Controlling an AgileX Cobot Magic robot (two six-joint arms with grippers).
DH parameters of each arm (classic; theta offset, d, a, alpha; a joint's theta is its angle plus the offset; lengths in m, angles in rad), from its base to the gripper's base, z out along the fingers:
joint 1: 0 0.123 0 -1.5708
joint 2: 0.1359 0 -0.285 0
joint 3: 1.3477 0 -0.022 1.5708
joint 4: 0 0.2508 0 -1.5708
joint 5: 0 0 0.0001 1.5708
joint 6: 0 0.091 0 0
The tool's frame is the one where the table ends.
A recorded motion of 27 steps. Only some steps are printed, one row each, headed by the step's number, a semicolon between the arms.
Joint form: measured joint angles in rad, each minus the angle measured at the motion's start. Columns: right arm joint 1, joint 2, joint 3, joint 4, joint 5, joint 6; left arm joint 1, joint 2, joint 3, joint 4, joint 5, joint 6.
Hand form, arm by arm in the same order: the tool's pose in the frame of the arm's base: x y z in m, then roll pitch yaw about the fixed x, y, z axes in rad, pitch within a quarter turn. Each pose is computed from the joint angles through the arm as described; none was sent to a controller.
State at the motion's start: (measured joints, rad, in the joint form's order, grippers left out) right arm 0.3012 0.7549 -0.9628 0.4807 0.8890 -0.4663; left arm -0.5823 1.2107 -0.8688 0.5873 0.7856 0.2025
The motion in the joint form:
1: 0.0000 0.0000 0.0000 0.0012 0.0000 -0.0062; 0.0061 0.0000 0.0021 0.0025 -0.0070 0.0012
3: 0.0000 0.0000 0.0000 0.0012 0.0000 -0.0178; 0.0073 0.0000 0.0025 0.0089 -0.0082 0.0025
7: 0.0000 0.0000 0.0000 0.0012 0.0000 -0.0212; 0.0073 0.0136 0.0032 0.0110 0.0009 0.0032
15: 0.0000 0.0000 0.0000 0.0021 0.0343 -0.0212; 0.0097 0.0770 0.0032 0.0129 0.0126 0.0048
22: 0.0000 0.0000 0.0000 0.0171 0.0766 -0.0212; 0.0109 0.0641 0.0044 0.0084 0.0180 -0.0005
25: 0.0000 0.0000 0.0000 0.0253 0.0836 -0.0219; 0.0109 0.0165 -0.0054 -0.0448 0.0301 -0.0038
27: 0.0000 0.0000 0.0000 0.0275 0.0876 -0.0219; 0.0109 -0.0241 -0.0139 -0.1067 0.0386 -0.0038
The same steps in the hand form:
1: 0.1119 0.0691 0.3953 3.0390 1.0730 -2.5358; 0.2155 -0.0976 0.2906 2.4585 0.2806 1.9485
3: 0.1119 0.0691 0.3953 3.0603 1.0740 -2.5116; 0.2159 -0.0971 0.2907 2.4528 0.2767 1.9449
7: 0.1119 0.0691 0.3953 3.0665 1.0743 -2.5044; 0.2174 -0.0976 0.2871 2.4629 0.2565 1.9514
15: 0.1099 0.0694 0.3930 3.0532 1.0444 -2.5006; 0.2255 -0.1015 0.2716 2.5023 0.1934 1.9671
22: 0.1068 0.0706 0.3907 3.0138 1.0119 -2.5109; 0.2234 -0.0999 0.2741 2.5017 0.2044 1.9767
25: 0.1061 0.0712 0.3905 2.9990 1.0084 -2.5175; 0.2155 -0.0978 0.2860 2.5180 0.2727 2.0048
27: 0.1058 0.0713 0.3903 2.9942 1.0056 -2.5190; 0.2078 -0.0969 0.2956 2.5479 0.3392 2.0327

